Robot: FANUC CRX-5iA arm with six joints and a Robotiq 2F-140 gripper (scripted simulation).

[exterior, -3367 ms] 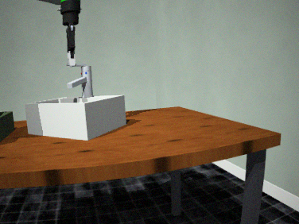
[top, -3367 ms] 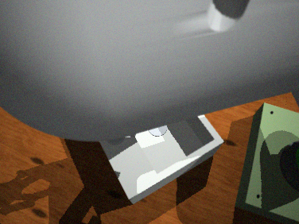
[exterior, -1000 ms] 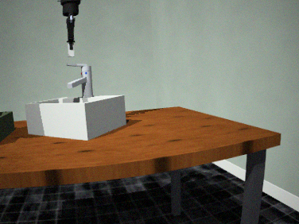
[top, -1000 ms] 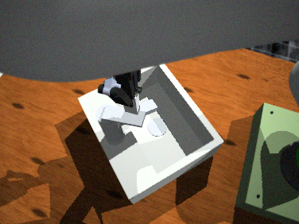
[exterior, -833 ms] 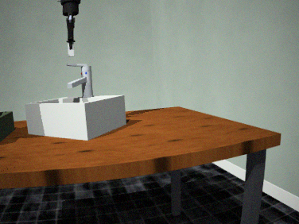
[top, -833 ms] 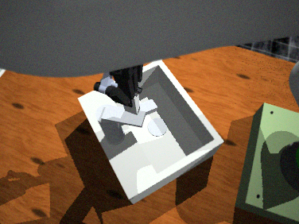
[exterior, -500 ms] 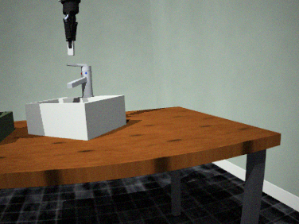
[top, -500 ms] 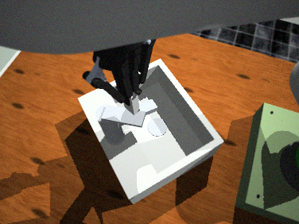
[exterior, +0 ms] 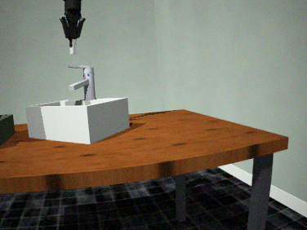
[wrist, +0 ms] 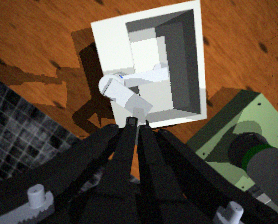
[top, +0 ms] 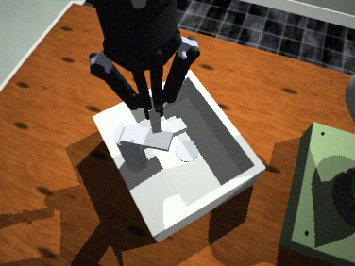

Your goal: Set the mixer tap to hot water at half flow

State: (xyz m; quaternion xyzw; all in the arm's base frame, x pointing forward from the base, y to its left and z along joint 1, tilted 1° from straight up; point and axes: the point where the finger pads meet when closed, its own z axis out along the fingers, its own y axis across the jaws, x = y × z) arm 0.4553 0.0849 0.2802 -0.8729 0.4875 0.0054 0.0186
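The grey lever is 2 cm ahead of my hand and 9 cm below it. Round my hand: mixer tap (4 cm ahead, 1 cm to the right, 14 cm below); then white basin (1 cm behind, 8 cm to the right, 33 cm below).
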